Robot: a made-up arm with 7 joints.
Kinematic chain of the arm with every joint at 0, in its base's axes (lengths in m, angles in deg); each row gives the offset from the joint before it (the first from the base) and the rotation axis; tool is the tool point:
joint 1: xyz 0 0 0.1 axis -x
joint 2: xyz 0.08 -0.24 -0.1 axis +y
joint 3: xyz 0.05 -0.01 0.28 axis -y
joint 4: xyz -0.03 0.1 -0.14 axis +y
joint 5: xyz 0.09 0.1 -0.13 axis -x
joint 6: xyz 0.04 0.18 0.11 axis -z
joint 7: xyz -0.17 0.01 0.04 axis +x
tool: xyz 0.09 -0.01 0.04
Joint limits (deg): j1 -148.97..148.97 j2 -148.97..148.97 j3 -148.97..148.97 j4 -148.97..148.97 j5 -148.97..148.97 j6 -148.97..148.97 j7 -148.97..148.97
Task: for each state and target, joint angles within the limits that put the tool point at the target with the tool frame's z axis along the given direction. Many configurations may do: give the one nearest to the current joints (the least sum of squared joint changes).
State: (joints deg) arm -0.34 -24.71 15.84 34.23 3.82 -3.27 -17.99
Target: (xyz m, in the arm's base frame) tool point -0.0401 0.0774 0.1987 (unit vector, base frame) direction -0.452 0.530 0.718
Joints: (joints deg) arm 8.30 -56.57 -6.58 27.86 -22.91 -9.40 -48.37
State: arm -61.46 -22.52 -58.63 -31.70 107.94 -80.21 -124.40
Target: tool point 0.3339 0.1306 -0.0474 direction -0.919 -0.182 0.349
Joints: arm -46.77 12.90 -7.41 -38.60 138.20 -124.74 -113.06
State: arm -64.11 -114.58 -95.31 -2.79 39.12 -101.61 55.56
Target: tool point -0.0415 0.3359 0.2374 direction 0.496 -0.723 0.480
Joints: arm -89.73 -113.70 -104.66 -5.44 41.33 -87.92 41.47
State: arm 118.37 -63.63 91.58 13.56 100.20 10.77 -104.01
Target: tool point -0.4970 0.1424 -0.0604 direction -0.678 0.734 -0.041
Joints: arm 111.90 -124.66 90.54 0.97 91.28 9.95 -102.38
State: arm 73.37 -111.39 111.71 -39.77 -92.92 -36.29 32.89
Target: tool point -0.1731 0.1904 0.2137 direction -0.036 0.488 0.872
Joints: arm 125.19 -74.38 112.49 -42.56 -77.16 -29.36 12.04
